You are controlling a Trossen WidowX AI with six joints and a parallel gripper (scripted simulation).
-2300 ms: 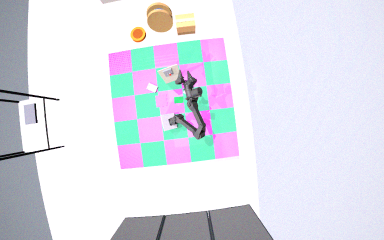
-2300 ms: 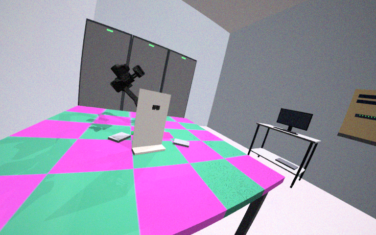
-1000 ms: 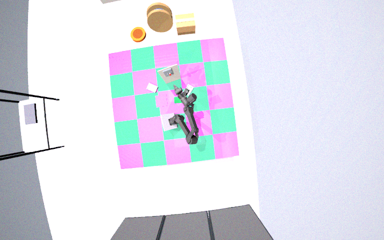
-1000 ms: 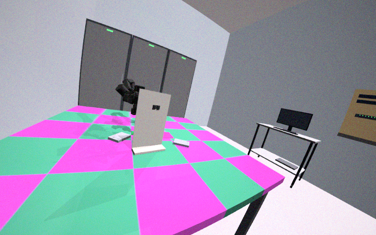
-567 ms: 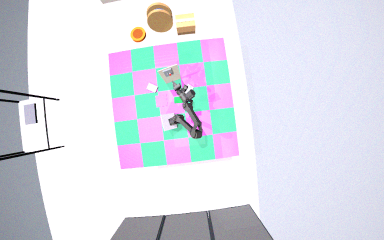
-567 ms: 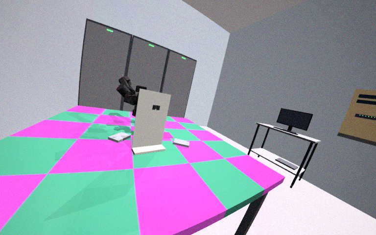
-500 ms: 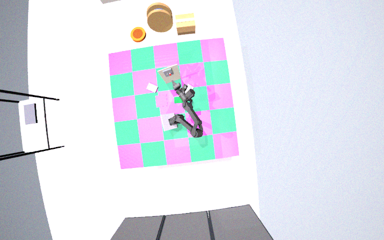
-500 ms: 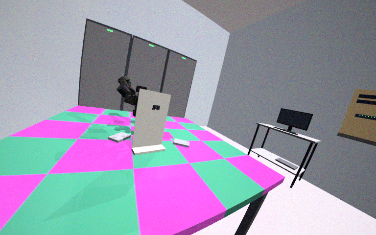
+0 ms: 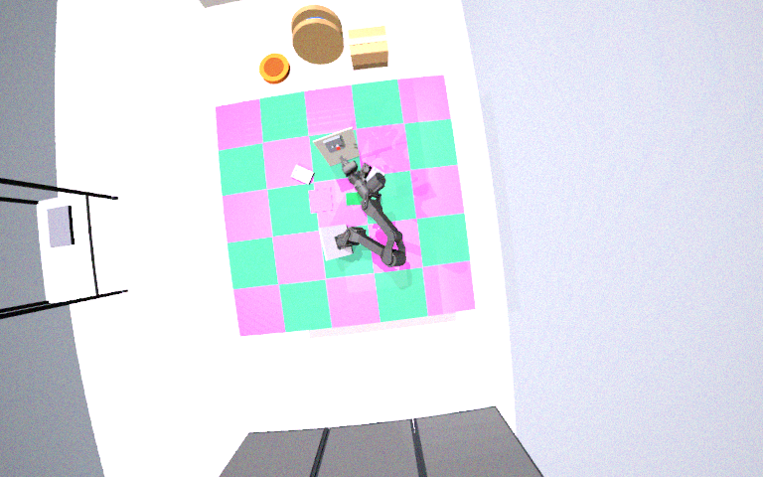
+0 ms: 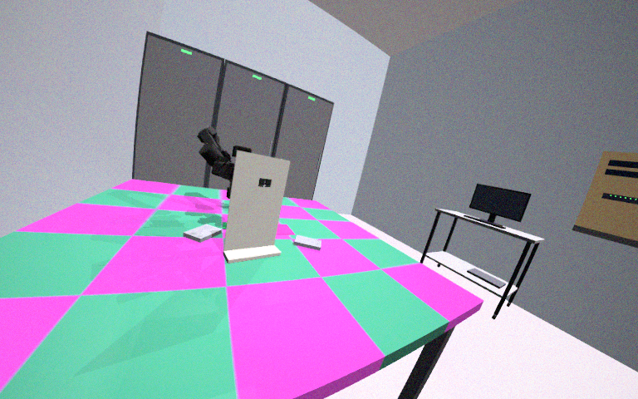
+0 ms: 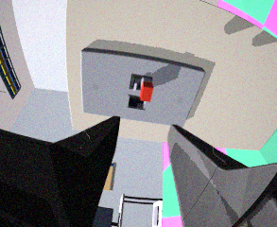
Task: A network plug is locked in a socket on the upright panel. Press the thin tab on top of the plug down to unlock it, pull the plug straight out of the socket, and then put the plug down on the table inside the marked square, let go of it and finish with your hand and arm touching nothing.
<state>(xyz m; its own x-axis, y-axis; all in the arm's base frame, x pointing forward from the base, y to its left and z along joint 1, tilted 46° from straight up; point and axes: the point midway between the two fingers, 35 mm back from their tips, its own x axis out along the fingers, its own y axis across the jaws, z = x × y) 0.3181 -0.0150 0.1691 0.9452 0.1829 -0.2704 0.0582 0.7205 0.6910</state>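
Right now the plug is 60 mm ahead of my gripper tip. From my gripper tip the other things lie so: upright panel 90 mm below, 80 mm ahead, 10 mm to the left; then marked square 230 mm below, 180 mm to the left, 100 mm behind.
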